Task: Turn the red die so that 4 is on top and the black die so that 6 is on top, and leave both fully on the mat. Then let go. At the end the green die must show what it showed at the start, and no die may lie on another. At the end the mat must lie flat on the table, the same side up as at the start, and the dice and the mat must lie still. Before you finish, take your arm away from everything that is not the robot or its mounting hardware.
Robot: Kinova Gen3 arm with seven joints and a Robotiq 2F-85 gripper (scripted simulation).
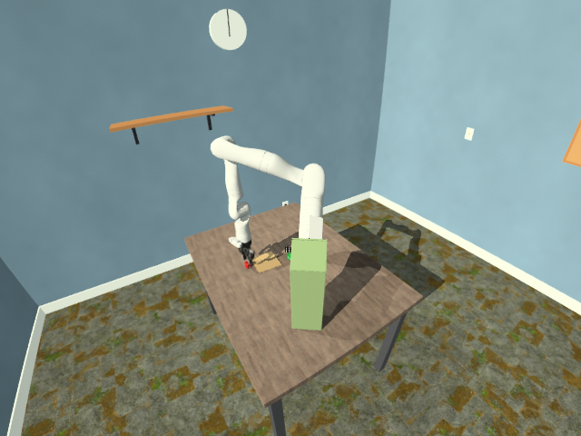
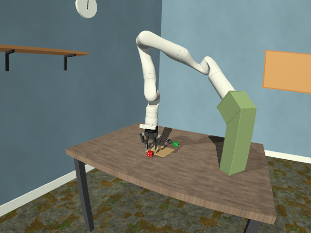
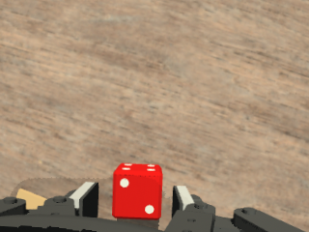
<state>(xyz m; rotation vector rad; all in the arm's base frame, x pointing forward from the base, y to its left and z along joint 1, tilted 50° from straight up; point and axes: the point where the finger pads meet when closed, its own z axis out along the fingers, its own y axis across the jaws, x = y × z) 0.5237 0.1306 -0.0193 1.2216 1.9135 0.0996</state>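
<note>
The red die lies 4 cm below my hand. From my hand the other things lie so: black die 26 cm to the right, 4 cm below; then tan mat 10 cm to the right, 5 cm below, 2 cm behind; then green die 24 cm to the right, 7 cm behind, 4 cm below.
</note>
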